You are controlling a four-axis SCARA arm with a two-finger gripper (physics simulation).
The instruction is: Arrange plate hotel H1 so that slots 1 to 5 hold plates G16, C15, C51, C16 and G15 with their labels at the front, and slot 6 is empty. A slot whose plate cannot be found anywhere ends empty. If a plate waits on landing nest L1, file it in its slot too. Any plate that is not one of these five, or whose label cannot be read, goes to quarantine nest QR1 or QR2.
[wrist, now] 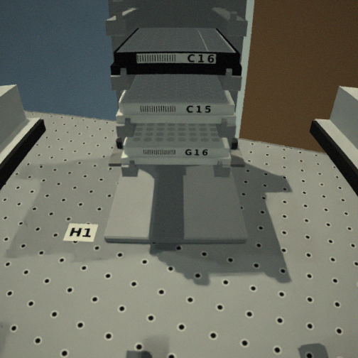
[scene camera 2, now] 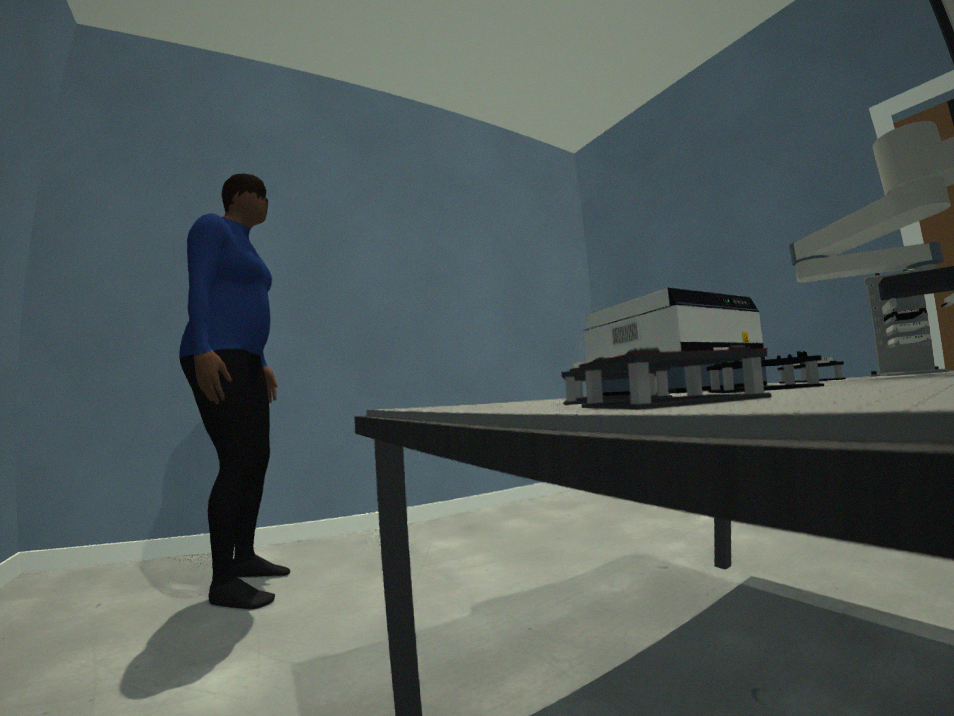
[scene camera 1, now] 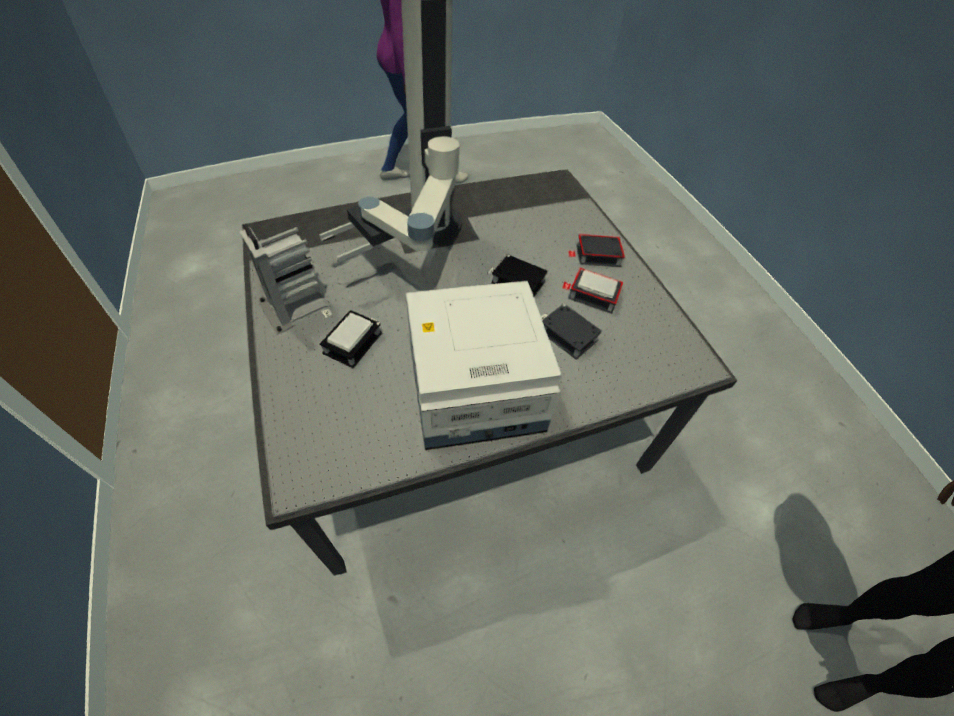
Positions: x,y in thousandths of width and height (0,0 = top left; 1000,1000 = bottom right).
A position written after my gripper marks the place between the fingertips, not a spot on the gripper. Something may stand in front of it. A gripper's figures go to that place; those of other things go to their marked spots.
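Scene:
There is a black plate C16 (wrist: 479,141) here, and I find it 19 cm from the lens. My own gripper (wrist: 496,286) is 11 cm from the lens.

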